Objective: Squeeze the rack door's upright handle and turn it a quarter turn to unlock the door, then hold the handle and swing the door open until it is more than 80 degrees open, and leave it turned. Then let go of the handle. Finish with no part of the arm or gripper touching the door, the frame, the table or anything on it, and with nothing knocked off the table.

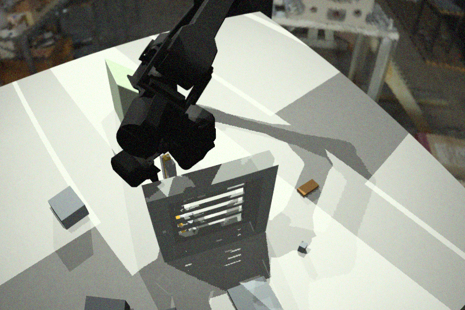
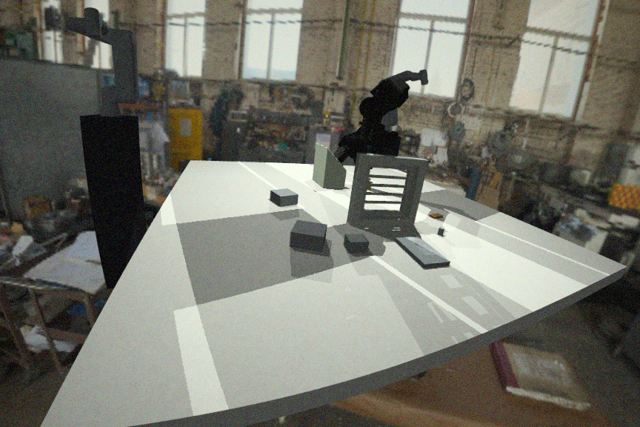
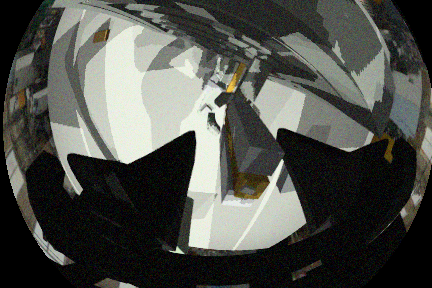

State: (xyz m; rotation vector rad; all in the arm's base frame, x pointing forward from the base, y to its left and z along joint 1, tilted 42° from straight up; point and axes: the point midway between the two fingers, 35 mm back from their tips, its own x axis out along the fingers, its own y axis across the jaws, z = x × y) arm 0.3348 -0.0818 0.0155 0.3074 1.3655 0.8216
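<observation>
Now: the yellow upright handle 10 mm to the left of my gripper tip and 30 mm below it. From my gripper tip the other things lie so: small dark cube (190 mm ahead, 190 mm to the left, 140 mm below); then grey box (120 mm behind, 220 mm to the right, 130 mm below); then dark slab (260 mm ahead, 40 mm to the left, 150 mm below).
</observation>
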